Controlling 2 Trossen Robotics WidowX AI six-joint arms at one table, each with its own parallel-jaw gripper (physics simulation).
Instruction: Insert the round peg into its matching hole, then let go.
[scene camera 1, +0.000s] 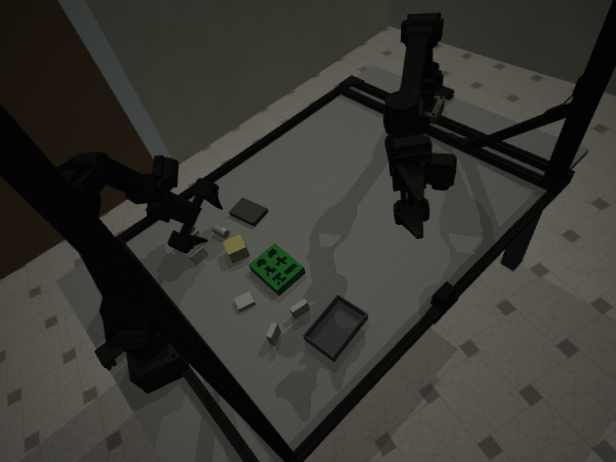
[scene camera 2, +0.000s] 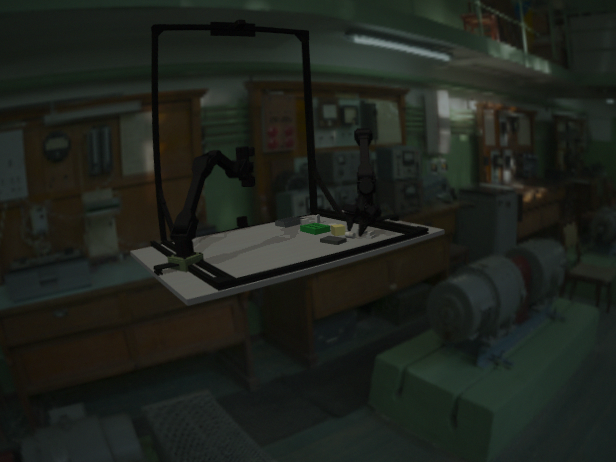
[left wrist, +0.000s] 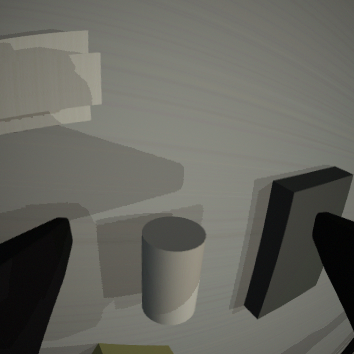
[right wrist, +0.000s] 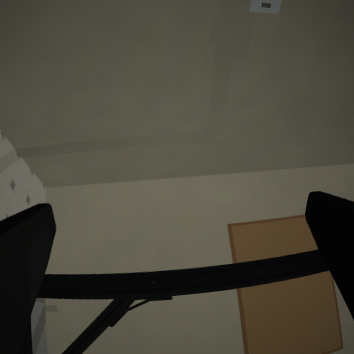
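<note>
The round peg (scene camera 1: 220, 231) (left wrist: 172, 280) is a short pale cylinder lying on the table near the yellow cube. In the left wrist view it shows between the spread fingers, with space on both sides. My left gripper (scene camera 1: 214, 224) (scene camera 2: 355, 232) (left wrist: 196, 229) is open and empty, close to the peg; its exact height above it is hard to tell. The green board (scene camera 1: 271, 263) (scene camera 2: 315, 229) has several shaped holes; the round hole (scene camera 1: 261, 263) is at its left side in scene camera 1. My right gripper (scene camera 1: 421, 218) (right wrist: 182, 211) is open and empty, high above the table.
The yellow cube (scene camera 1: 236, 247) (scene camera 2: 338, 230) (left wrist: 134, 349) stands between peg and board. A dark flat block (scene camera 1: 248, 211) (scene camera 2: 333, 240) (left wrist: 295, 245) lies nearby. Pale pieces (scene camera 1: 244, 301) (scene camera 1: 299, 308) (scene camera 1: 272, 332) (scene camera 1: 198, 254) lie around. A grey tray (scene camera 1: 319, 350) stands below the board in scene camera 1.
</note>
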